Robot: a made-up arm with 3 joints. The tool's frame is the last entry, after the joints. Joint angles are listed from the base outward. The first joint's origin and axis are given. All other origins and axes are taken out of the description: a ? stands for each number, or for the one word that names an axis. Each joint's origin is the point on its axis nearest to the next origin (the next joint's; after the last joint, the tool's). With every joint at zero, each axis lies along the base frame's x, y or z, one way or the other. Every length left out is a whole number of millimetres.
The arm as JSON. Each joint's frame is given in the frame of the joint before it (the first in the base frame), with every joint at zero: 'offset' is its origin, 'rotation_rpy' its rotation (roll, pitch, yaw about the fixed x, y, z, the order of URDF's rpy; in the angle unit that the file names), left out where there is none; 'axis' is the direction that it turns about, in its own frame. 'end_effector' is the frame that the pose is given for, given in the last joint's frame.
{
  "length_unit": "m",
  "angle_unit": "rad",
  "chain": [
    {
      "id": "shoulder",
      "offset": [
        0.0,
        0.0,
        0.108
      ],
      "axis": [
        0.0,
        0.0,
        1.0
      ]
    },
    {
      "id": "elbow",
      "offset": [
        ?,
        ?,
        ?
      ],
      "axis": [
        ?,
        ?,
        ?
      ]
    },
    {
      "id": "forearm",
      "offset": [
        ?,
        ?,
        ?
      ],
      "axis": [
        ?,
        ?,
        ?
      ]
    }
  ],
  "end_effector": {
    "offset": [
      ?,
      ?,
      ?
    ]
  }
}
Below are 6 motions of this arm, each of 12 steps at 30 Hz.
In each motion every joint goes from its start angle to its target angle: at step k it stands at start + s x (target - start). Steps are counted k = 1, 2, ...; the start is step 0. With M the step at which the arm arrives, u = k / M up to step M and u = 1 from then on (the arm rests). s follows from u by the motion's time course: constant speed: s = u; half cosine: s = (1 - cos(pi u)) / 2; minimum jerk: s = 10 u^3 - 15 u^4 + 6 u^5.
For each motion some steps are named. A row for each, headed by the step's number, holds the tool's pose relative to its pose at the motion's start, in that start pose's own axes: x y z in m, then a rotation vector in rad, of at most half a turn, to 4 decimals.
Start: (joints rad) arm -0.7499 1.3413 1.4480
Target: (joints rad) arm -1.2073 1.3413 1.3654
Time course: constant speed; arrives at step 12
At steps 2, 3, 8, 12:
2: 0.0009 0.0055 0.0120 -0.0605 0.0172 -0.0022
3: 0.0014 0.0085 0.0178 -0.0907 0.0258 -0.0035
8: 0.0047 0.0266 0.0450 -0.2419 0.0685 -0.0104
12: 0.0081 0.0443 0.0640 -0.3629 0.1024 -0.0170

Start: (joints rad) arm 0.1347 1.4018 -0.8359
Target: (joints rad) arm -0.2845 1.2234 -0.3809
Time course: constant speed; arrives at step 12
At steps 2, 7, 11, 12:
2: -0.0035 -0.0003 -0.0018 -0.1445 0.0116 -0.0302
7: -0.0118 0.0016 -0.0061 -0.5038 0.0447 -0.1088
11: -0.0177 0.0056 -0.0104 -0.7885 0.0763 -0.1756
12: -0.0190 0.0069 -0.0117 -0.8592 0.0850 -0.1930

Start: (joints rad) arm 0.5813 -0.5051 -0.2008
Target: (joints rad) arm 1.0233 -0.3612 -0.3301
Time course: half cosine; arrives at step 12
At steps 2, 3, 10, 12:
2: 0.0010 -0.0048 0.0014 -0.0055 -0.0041 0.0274
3: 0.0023 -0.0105 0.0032 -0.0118 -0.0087 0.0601
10: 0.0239 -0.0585 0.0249 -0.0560 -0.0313 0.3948
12: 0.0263 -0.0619 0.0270 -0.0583 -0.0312 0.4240

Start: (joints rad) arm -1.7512 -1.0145 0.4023
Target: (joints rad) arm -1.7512 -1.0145 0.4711
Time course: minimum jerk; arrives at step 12
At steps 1, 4, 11, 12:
1: 0.0000 0.0000 0.0000 -0.0004 0.0000 0.0000
4: 0.0000 -0.0001 0.0009 -0.0144 0.0000 0.0000
11: 0.0000 -0.0004 0.0043 -0.0684 0.0000 0.0000
12: 0.0000 -0.0004 0.0043 -0.0688 0.0000 0.0000

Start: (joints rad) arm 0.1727 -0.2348 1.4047
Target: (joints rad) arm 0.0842 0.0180 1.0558
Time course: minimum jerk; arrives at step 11
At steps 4, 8, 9, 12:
4: 0.0017 -0.0049 -0.0018 0.0941 0.0082 -0.0681
8: 0.0050 -0.0150 -0.0059 0.3121 0.0040 -0.2340
9: 0.0054 -0.0162 -0.0064 0.3411 0.0008 -0.2568
12: 0.0056 -0.0168 -0.0067 0.3564 -0.0012 -0.2690

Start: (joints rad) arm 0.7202 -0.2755 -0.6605
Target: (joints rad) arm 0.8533 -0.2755 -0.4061
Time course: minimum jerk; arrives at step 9
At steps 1, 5, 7, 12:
1: 0.0000 -0.0002 0.0003 -0.0034 0.0009 0.0012
5: -0.0002 -0.0102 0.0172 -0.1753 0.0426 0.0646
7: 0.0004 -0.0148 0.0264 -0.2681 0.0613 0.1016
12: 0.0006 -0.0157 0.0286 -0.2903 0.0653 0.1107

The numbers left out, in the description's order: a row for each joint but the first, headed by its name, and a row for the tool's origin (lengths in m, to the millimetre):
elbow: xyz -0.214 0.06 0.0, axis 0.0 -1.0 0.0
forearm: xyz 0.096 0.0 -0.076, axis -1.0 0.0 0.0
tool: xyz 0.0 -0.063 -0.008

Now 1 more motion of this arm.
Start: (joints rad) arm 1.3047 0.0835 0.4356
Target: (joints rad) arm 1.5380 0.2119 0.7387
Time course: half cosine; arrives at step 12
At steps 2, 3, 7, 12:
2: 0.0005 -0.0021 0.0013 -0.0189 -0.0145 0.0103
3: 0.0010 -0.0046 0.0028 -0.0412 -0.0319 0.0222
7: 0.0039 -0.0186 0.0123 -0.1722 -0.1435 0.0849
12: 0.0054 -0.0284 0.0195 -0.2670 -0.2350 0.1218

